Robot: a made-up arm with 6 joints. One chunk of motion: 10 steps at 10 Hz.
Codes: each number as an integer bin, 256 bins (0 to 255) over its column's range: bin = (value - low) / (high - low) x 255, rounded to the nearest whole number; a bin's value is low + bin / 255 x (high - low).
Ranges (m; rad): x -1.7..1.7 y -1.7..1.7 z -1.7..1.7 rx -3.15..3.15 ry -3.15..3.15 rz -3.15..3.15
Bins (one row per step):
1: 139 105 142 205 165 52
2: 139 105 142 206 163 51
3: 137 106 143 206 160 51
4: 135 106 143 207 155 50
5: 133 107 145 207 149 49
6: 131 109 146 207 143 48
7: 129 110 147 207 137 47
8: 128 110 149 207 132 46
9: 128 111 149 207 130 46
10: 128 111 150 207 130 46
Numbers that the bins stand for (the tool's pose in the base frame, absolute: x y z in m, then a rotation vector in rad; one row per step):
1: 0.1533 -0.3000 0.1933 1.9147 0.9265 -1.8653
2: 0.1533 -0.3000 0.1933 1.9394 0.8771 -1.8900
3: 0.1267 -0.2867 0.2067 1.9394 0.8029 -1.8900
4: 0.1000 -0.2867 0.2067 1.9641 0.6794 -1.9147
5: 0.0733 -0.2733 0.2333 1.9641 0.5312 -1.9394
6: 0.0467 -0.2467 0.2467 1.9641 0.3829 -1.9641
7: 0.0200 -0.2333 0.2600 1.9641 0.2347 -1.9888
8: 0.0067 -0.2333 0.2867 1.9641 0.1112 -2.0135
9: 0.0067 -0.2200 0.2867 1.9641 0.0618 -2.0135
10: 0.0067 -0.2200 0.3000 1.9641 0.0618 -2.0135

